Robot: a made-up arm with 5 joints.
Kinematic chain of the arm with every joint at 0, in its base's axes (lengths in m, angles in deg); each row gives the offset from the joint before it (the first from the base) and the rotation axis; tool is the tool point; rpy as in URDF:
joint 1: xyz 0 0 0.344 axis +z
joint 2: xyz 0 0 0 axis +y
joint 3: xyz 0.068 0 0.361 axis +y
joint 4: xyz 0.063 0 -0.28 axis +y
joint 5: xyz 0.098 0 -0.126 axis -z
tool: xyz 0 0 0 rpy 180 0 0
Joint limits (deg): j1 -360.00..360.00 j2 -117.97..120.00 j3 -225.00..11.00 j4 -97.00..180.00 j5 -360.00..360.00
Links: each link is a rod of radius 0.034 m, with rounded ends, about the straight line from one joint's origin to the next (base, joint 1, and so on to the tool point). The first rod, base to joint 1, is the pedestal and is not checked.
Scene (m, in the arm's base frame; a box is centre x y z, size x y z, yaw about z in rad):
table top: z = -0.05
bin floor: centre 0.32 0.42 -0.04 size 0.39 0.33 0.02 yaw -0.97
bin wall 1: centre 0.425 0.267 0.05 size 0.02 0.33 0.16 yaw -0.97
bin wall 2: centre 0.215 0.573 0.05 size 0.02 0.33 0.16 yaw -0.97
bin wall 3: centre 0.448 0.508 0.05 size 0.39 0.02 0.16 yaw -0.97
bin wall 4: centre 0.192 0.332 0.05 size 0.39 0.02 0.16 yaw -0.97
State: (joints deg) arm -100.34 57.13 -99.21 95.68 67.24
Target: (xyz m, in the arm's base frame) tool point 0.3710 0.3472 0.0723
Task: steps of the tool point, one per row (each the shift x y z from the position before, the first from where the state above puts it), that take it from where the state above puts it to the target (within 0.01 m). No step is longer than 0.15 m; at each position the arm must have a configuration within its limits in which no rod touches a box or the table.
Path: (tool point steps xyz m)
1: 0.1324 -0.0059 0.0103
2: 0.1293 0.0272 0.0102
3: 0.1179 0.0584 0.0102
4: 0.0995 0.0856 0.0101
5: 0.0746 0.1072 0.0101
6: 0.0453 0.1220 0.0100
7: 0.0134 0.1287 0.0099
8: -0.0189 0.1274 0.0100
9: -0.0499 0.1180 0.0098
10: -0.0772 0.1012 0.0097
11: 0.0063 0.0059 -0.0947
12: -0.0063 -0.0059 -0.0969

